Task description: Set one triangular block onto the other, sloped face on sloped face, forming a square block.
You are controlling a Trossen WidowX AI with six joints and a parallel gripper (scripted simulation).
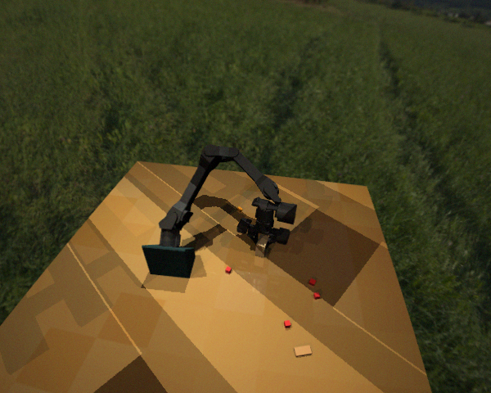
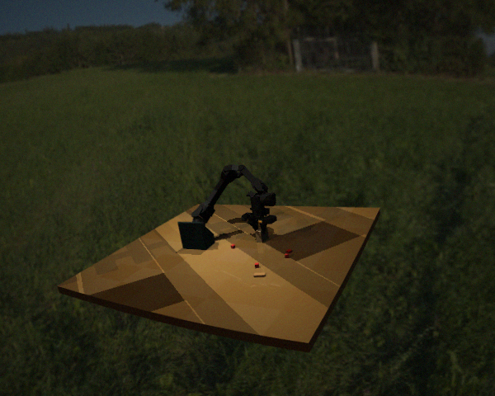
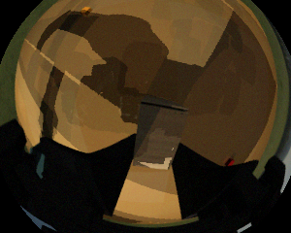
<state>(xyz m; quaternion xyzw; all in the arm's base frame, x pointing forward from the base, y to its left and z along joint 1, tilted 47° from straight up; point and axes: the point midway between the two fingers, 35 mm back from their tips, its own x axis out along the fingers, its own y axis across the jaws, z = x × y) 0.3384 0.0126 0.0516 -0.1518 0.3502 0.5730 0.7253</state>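
Right now the pale triangular block is 10 mm to the right of my gripper tip and 10 mm above it. From my gripper tip the other things lie so: orange piece (80 mm behind, 250 mm to the left, 30 mm below); flat tan tile (100 mm ahead, 380 mm to the right, 40 mm below).
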